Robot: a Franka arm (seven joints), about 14 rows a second.
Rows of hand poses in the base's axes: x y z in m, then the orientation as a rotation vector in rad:
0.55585 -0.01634 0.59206 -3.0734 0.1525 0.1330
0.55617 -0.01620 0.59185 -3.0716 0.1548 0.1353
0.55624 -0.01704 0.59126 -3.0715 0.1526 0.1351
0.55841 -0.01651 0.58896 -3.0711 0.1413 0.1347
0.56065 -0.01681 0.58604 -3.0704 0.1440 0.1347
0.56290 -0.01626 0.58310 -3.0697 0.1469 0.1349
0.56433 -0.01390 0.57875 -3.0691 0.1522 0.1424
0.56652 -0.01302 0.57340 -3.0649 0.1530 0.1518
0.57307 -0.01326 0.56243 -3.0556 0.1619 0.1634
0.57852 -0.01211 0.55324 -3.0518 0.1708 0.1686
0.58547 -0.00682 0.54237 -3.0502 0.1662 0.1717
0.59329 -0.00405 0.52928 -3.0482 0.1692 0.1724
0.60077 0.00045 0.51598 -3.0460 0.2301 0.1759
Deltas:
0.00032 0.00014 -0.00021 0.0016 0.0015 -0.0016
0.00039 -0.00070 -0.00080 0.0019 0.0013 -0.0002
0.00256 -0.00017 -0.00310 0.0031 0.0008 0.0071
0.00480 -0.00047 -0.00602 0.0036 0.0009 0.0053
0.00705 0.00008 -0.00896 0.0041 0.0010 0.0034
0.00848 0.00244 -0.01331 0.0042 0.0060 0.0001
0.01067 0.00332 -0.01866 0.0082 0.0121 -0.0005
0.01722 0.00308 -0.02963 0.0165 0.0197 -0.0067
0.02267 0.00423 -0.03882 0.0195 0.0232 -0.0127
0.02962 0.00952 -0.04969 0.0214 0.0251 -0.0098
0.03744 0.01229 -0.06278 0.0231 0.0256 -0.0119
0.04492 0.01679 -0.07608 0.0196 0.0293 -0.0514

